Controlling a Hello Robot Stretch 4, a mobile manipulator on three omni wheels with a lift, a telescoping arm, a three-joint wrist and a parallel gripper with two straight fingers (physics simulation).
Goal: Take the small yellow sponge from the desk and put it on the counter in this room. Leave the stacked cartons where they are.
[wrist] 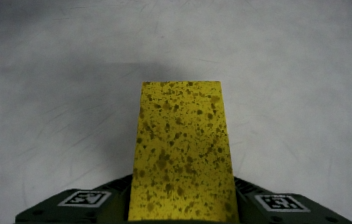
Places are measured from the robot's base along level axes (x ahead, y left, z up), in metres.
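Pixels of known places: gripper, fingertip midpoint: (pixel 181 188).
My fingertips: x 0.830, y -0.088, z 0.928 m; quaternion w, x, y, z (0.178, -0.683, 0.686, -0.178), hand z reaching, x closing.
Note:
Behind a point stands the place of what it marks.
The small yellow sponge (pixel 181 145) @[x 0.850, y -0.088, z 0.968 m], speckled with dark spots, lies lengthwise in the lower middle of the wrist view, on or close above the pale grey, scratched desk top (pixel 280 75) @[x 0.948, y -0.193, z 0.923 m]. My gripper (pixel 181 188) @[x 0.830, y -0.088, z 0.928 m] has one finger against each long side of the sponge, with no gap showing on the left or the right, so it is shut on the sponge. The lower end of the sponge is cut off by the dark edge at the bottom of the view. The stacked cartons and the counter do not show in this view.
A soft shadow falls on the grey surface to the left of the sponge and beyond its far end. The upper left corner of the view is darker.

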